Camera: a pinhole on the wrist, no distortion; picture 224 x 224 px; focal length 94.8 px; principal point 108.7 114.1 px. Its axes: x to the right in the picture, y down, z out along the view. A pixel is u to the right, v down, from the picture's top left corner.
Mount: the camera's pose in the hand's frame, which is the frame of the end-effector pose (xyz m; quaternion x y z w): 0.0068 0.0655 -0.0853 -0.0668 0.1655 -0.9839 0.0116
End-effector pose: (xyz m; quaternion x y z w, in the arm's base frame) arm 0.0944 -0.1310 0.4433 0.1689 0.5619 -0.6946 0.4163
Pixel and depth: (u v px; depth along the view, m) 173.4 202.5 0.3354
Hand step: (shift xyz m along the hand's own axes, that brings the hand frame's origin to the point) -0.1744 -0.3490 0.1556
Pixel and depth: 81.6 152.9 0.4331
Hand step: 0.1882 -0.2368 0.2464
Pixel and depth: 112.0 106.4 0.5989
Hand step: 0.0671 -0.0836 0.4940
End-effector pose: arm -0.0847 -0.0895 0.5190 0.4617 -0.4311 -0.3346 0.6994
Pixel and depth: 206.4 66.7 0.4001
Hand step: -0.3478 0.1063 0.4074
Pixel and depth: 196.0 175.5 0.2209
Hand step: -0.1648 -0.1504 0.1007
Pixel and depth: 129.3 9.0 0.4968
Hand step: -0.0333 0.4201 0.5738
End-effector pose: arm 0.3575 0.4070 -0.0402 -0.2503 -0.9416 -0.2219 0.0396
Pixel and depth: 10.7 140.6 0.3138
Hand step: 0.3707 -0.1045 0.1384
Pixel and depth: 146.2 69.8 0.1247
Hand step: -0.0252 0.0779 0.0568
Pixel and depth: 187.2 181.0 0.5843
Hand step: -0.3932 -0.5353 0.3886
